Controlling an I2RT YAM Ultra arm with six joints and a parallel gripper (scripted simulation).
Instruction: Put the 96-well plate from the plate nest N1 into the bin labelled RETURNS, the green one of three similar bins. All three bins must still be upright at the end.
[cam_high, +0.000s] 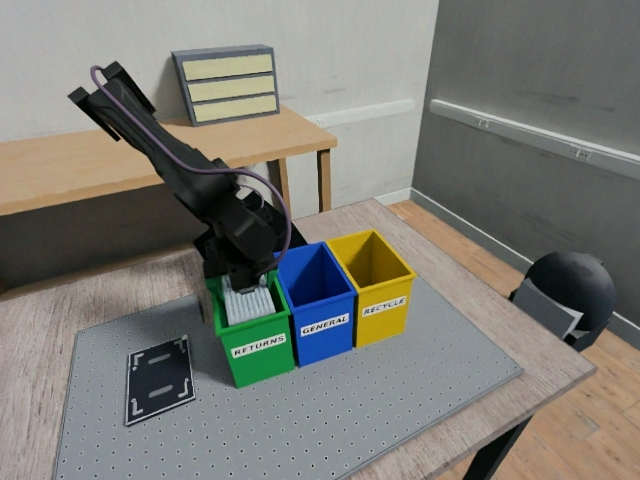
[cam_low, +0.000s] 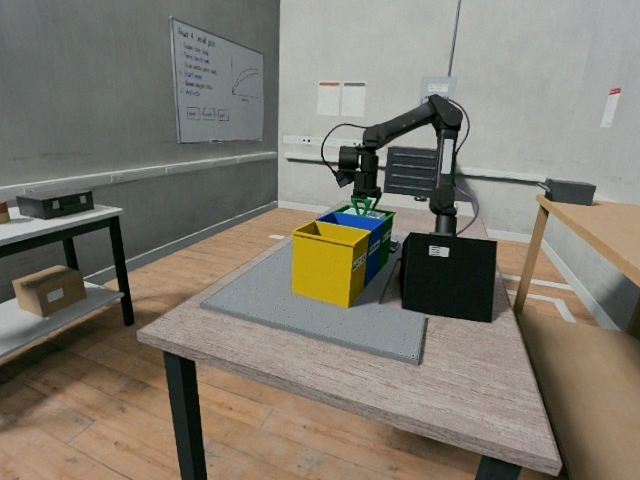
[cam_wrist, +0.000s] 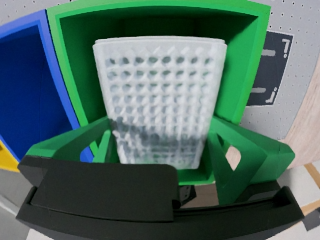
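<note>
My hand is 1 cm short of the 96-well plate. From my hand the other things lie so: green returns bin: 8 cm below; then blue general bin: 13 cm to the left, 8 cm below, 1 cm ahead; then black plate nest N1: 20 cm to the right, 16 cm below.
</note>
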